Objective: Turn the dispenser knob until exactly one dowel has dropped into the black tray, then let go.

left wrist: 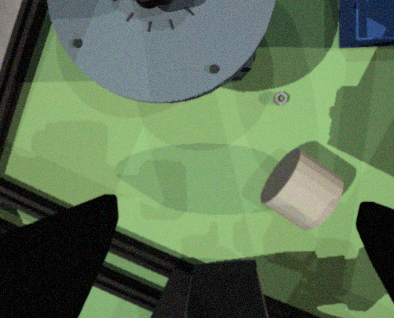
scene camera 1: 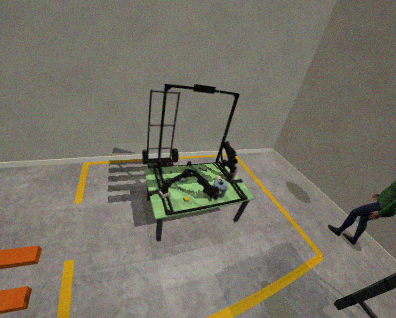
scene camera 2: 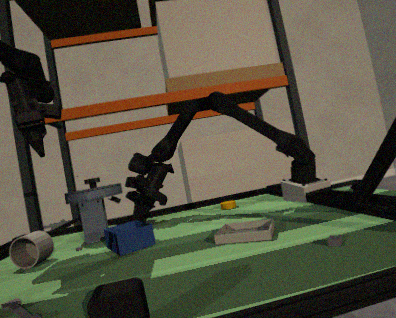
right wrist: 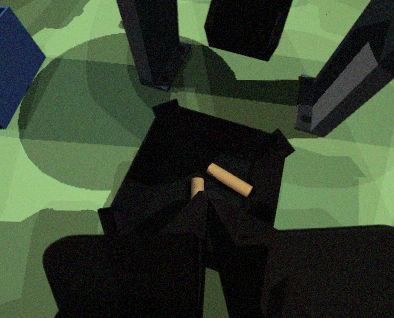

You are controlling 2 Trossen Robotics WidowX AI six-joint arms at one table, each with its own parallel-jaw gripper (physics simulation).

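Frame: origin at the left arm's base, x left, y ahead, z down, level; millimetres.
Where they show: left gripper, fingertip midpoint: (left wrist: pixel 237 210) (scene camera 1: pixel 226 170) (scene camera 2: pixel 42 155); right gripper, fingertip midpoint: (right wrist: pixel 205 198); left arm's base, link origin: (scene camera 1: pixel 232 171); right arm's base, link origin: (scene camera 1: pixel 164 191) (scene camera 2: pixel 304 180).
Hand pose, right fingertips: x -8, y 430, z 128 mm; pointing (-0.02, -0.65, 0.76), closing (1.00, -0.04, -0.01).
Note:
Things, the pixels of their top centre, and the offset from my right fingertips.
- grey dispenser, top centre: (scene camera 2: pixel 93 187) (scene camera 1: pixel 220 184) dy -95, dx +26, dz -129 mm
- black tray, top centre: (right wrist: pixel 204 177) (scene camera 2: pixel 130 220) dy -10, dx -1, dz -6 mm
- blue bin, top centre: (scene camera 2: pixel 126 226) dy -97, dx -205, dz -27 mm
- beige cylinder, top centre: (left wrist: pixel 309 198) (scene camera 2: pixel 29 233) dy -282, dx -85, dz -52 mm
- hex nut, top centre: (left wrist: pixel 281 98) dy -182, dx -77, dz +11 mm
- grey tray, top centre: (scene camera 2: pixel 244 226) dy +57, dx -425, dz +1 mm
- yellow disc, top centre: (scene camera 2: pixel 227 202) (scene camera 1: pixel 186 198) dy +264, dx -155, dz -1 mm
- small grey block, top centre: (scene camera 2: pixel 334 237) dy +63, dx -598, dz +7 mm
The grey dispenser (scene camera 2: pixel 91 202) (scene camera 1: pixel 220 185) shows as a round disc in the left wrist view (left wrist: pixel 158 47), with its dark knob (scene camera 2: pixel 92 181) on top. The black tray (right wrist: pixel 180 139) lies between the dispenser's legs (right wrist: pixel 151 41). Two tan dowels lie in it: one (right wrist: pixel 229 179) in full view, the other (right wrist: pixel 196 185) half hidden behind my fingertips. My right gripper (right wrist: pixel 205 198) (scene camera 2: pixel 140 212) (scene camera 1: pixel 214 195) is shut, low in the tray, tips by the hidden dowel. My left gripper (left wrist: pixel 237 210) (scene camera 1: pixel 231 176) is open and empty, hanging above the table beside the dispenser.
A blue bin (scene camera 2: pixel 130 236) (left wrist: pixel 347 22) stands in front of the right gripper. A beige cylinder (left wrist: pixel 303 189) (scene camera 2: pixel 43 246) and a hex nut (left wrist: pixel 281 98) lie near the dispenser. A grey tray (scene camera 2: pixel 245 231), a yellow disc (scene camera 2: pixel 228 205) (scene camera 1: pixel 186 199) and a small grey block (scene camera 2: pixel 335 240) lie farther off.

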